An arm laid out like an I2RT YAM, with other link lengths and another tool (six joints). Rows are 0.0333 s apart.
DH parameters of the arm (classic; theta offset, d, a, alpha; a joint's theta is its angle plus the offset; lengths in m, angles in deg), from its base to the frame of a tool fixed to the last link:
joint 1: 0 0.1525 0.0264 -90
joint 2: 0 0 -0.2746 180
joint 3: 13.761 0 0.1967 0
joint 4: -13.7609 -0.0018 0.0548 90
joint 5: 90 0.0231 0 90
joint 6: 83 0.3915 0.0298 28.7
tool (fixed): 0 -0.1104 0 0
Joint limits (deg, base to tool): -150..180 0..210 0..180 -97..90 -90..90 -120..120
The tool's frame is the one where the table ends.
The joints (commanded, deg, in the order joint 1, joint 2, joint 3, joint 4, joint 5, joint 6), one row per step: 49.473, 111.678, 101.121, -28.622, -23.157, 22.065; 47.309, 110.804, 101.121, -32.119, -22.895, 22.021; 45.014, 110.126, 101.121, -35.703, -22.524, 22.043; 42.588, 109.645, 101.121, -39.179, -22.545, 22.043; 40.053, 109.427, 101.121, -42.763, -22.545, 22.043; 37.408, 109.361, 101.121, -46.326, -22.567, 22.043; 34.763, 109.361, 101.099, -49.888, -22.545, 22.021; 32.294, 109.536, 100.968, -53.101, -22.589, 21.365; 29.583, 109.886, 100.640, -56.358, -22.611, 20.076; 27.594, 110.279, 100.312, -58.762, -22.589, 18.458; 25.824, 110.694, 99.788, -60.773, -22.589, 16.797; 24.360, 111.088, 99.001, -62.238, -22.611, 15.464; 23.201, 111.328, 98.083, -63.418, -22.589, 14.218; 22.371, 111.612, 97.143, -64.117, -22.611, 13.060
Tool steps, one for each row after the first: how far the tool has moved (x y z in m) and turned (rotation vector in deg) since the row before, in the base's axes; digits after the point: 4 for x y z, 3 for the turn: 0.0109, -0.0195, -0.0054, -2.082, 1.580, -2.337; 0.0108, -0.0208, -0.0072, -2.268, 1.846, -2.579; 0.0087, -0.0207, -0.0071, -2.062, 2.172, -2.411; 0.0077, -0.0217, -0.0088, -2.223, 2.528, -2.534; 0.0066, -0.0222, -0.0090, -2.174, 2.739, -2.631; 0.0048, -0.0224, -0.0087, -2.130, 2.872, -2.639; 0.0021, -0.0209, -0.0089, -2.026, 2.577, -1.922; 0.0005, -0.0228, -0.0104, -2.205, 2.689, -1.634; -0.0017, -0.0173, -0.0084, -1.725, 1.911, -0.620; -0.0032, -0.0154, -0.0079, -1.503, 1.832, -0.327; -0.0041, -0.0127, -0.0074, -1.212, 1.789, -0.280; -0.0052, -0.0107, -0.0063, -1.033, 1.576, -0.051; -0.0051, -0.0079, -0.0057, -0.764, 1.282, 0.219
